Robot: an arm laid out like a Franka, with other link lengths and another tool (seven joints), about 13 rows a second.
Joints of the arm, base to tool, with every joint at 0 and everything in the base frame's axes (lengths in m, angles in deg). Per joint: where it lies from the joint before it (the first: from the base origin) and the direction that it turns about. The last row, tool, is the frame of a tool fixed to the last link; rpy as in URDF.
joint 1: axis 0 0 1 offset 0 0 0.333
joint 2: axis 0 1 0 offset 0 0 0
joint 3: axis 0 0 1 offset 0 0 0.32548
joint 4: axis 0 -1 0 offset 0.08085 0 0
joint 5: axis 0 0 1 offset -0.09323 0 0.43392
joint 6: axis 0 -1 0 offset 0 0 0
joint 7: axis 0 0 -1 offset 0.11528 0 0
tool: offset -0.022 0.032 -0.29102 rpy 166.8 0 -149.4
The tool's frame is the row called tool.
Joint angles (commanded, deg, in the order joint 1, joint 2, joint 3, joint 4, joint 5, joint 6, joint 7), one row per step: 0.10, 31.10, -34.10, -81.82, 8.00, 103.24, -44.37; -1.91, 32.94, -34.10, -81.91, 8.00, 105.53, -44.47; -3.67, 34.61, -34.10, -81.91, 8.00, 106.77, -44.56; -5.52, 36.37, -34.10, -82.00, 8.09, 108.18, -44.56; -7.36, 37.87, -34.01, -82.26, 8.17, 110.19, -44.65; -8.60, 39.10, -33.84, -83.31, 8.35, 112.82, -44.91; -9.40, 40.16, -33.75, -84.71, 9.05, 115.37, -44.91; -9.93, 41.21, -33.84, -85.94, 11.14, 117.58, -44.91
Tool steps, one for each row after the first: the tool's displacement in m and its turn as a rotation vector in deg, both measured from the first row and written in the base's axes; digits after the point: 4 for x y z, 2 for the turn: -0.0064, -0.0279, -0.0187, -1.16, 0.04, -1.55; -0.0163, -0.0501, -0.0359, -1.77, 0.73, -2.99; -0.0279, -0.0729, -0.0547, -2.35, 1.40, -4.61; -0.0385, -0.0960, -0.0719, -3.12, 1.50, -5.99; -0.0473, -0.1123, -0.0921, -3.72, 1.42, -6.71; -0.0553, -0.1221, -0.1132, -3.88, 1.19, -7.68; -0.0595, -0.1262, -0.1333, -3.23, 0.26, -9.27
